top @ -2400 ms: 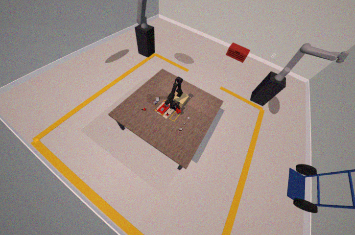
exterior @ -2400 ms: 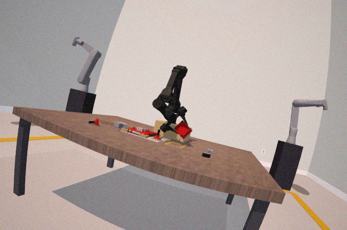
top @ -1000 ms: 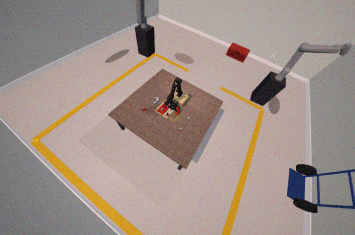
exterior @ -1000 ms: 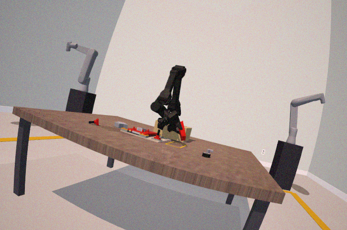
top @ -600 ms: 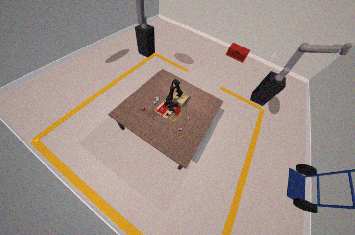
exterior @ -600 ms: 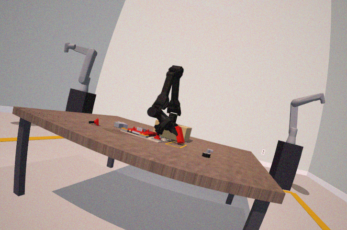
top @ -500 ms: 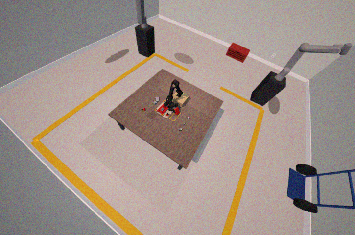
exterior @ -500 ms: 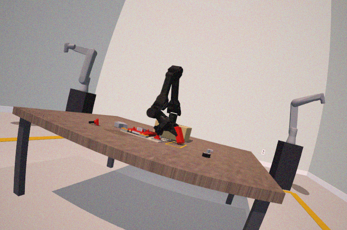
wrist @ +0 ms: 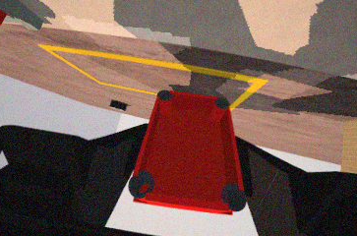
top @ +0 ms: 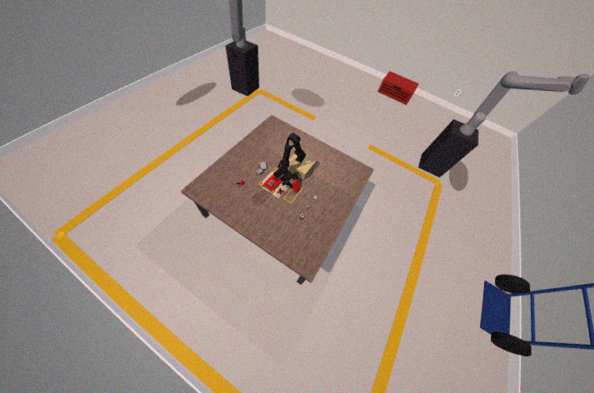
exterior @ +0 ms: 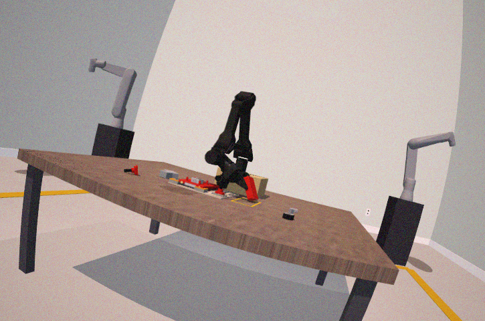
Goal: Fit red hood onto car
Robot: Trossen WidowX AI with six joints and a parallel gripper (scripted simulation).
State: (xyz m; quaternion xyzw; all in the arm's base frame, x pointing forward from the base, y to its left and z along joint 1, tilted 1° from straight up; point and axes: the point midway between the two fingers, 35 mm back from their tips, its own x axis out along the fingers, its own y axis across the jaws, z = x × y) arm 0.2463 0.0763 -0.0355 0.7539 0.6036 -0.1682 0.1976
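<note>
The red hood is 10 mm above my gripper tip. Round my gripper tip: black wheel: 220 mm ahead, 180 mm to the left, 40 mm below; then grey engine block: 200 mm to the right, 80 mm ahead, 20 mm below.
</note>
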